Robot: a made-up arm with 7 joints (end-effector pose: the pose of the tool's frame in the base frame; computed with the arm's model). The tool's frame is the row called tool.
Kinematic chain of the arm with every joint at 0, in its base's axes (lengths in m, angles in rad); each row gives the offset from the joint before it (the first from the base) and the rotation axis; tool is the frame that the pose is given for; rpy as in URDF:
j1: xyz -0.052 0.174 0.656 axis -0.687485 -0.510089 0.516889
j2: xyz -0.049 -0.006 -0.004 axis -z
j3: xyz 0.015 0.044 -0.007 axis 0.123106 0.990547 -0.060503
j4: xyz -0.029 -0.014 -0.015 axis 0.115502 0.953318 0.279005
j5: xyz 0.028 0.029 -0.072 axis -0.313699 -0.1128 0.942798
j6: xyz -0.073 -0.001 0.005 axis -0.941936 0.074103 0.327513
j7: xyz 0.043 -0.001 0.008 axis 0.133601 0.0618 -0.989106
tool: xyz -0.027 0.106 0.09 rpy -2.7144 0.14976 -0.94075
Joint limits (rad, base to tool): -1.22..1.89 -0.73..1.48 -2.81..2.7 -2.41..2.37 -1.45..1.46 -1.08..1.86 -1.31..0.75
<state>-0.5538 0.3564 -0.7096 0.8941 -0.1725 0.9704 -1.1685</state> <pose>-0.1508 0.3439 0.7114 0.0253 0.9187 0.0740 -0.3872</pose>
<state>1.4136 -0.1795 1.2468 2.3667 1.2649 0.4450 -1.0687</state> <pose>-0.0101 0.1092 0.7052 0.4499 -0.2966 -0.1539 0.8282</pose>
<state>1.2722 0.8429 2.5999 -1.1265 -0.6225 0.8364 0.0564</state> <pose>0.0264 0.2794 0.5299 0.3949 0.5270 -0.7470 -0.0911</pose>
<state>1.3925 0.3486 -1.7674 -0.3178 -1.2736 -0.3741 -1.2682</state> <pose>0.0169 0.1904 0.5038 0.4432 -0.1420 -0.6892 -0.5554</pose>
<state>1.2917 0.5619 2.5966 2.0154 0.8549 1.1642 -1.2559</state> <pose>-0.0157 0.0484 0.6838 0.8349 -0.1959 -0.3496 0.3772</pose>
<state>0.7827 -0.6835 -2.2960 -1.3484 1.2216 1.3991 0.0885</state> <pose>-0.1268 0.2662 0.7902 0.3634 0.3990 0.4607 -0.7046</pose>
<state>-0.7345 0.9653 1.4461 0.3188 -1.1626 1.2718 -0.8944</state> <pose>0.1272 0.1990 0.6504 0.4246 -0.0103 0.0725 0.9024</pose>
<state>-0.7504 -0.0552 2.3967 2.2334 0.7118 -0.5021 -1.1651</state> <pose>-0.1501 0.1820 0.6243 0.2026 0.9203 0.1204 0.3124</pose>
